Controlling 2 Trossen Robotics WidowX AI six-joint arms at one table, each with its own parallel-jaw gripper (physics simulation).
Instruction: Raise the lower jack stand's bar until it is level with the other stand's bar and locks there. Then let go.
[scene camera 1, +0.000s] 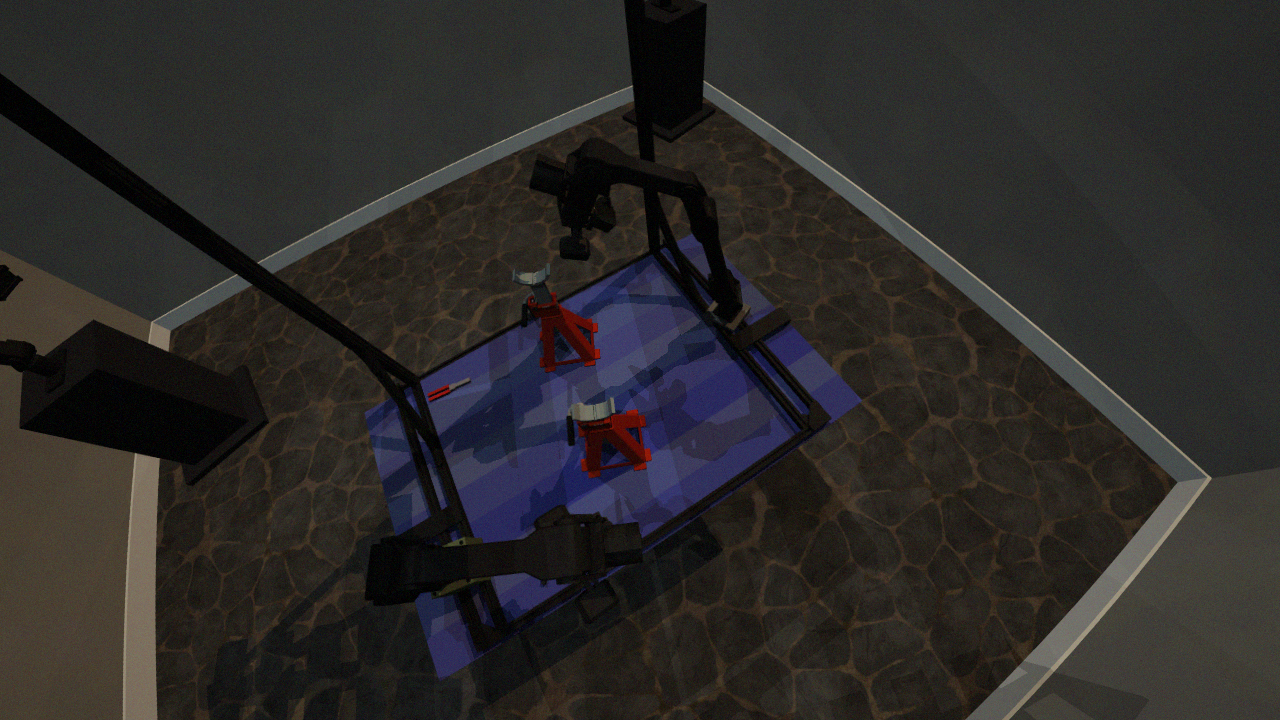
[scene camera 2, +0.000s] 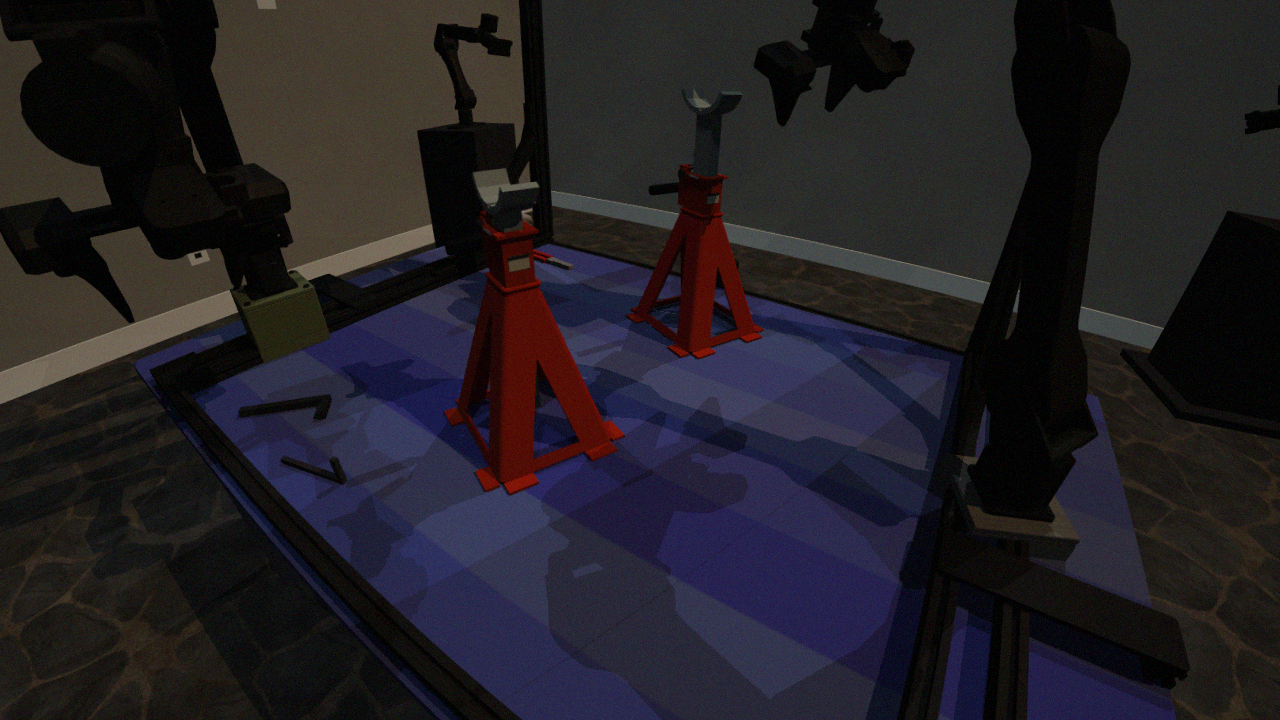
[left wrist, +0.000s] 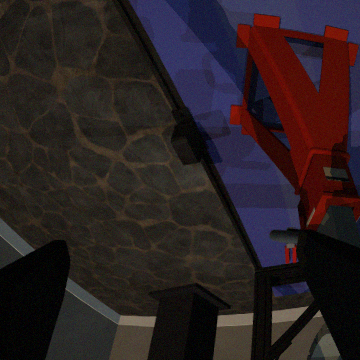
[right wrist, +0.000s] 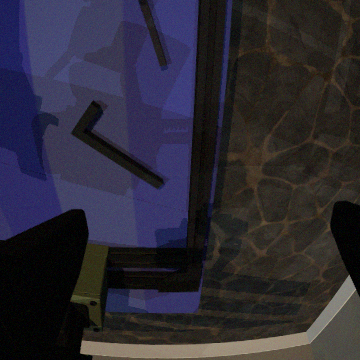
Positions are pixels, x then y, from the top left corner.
Labels:
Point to my left gripper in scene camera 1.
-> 565, 241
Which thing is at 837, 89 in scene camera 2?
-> My left gripper.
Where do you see my right gripper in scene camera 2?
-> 186, 302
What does my left gripper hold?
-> Nothing.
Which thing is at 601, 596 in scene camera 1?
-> My right gripper.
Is my right gripper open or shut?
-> Open.

